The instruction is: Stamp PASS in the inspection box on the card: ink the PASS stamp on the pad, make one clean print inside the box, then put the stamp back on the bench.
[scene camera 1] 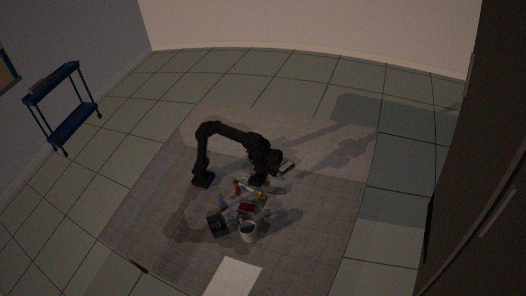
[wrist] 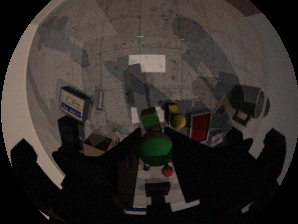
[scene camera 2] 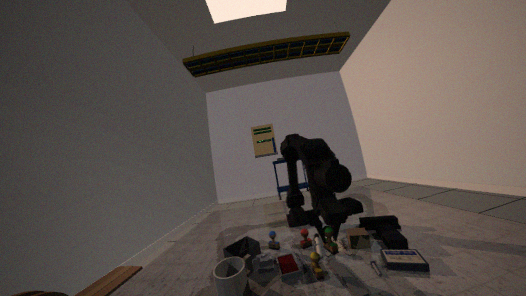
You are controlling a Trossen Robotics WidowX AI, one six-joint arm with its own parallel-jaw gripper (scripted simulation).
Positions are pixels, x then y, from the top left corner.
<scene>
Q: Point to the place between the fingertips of the gripper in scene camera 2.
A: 329, 241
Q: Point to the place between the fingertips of the gripper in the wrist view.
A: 152, 131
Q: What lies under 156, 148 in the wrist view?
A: A green-knobbed stamp.
</scene>
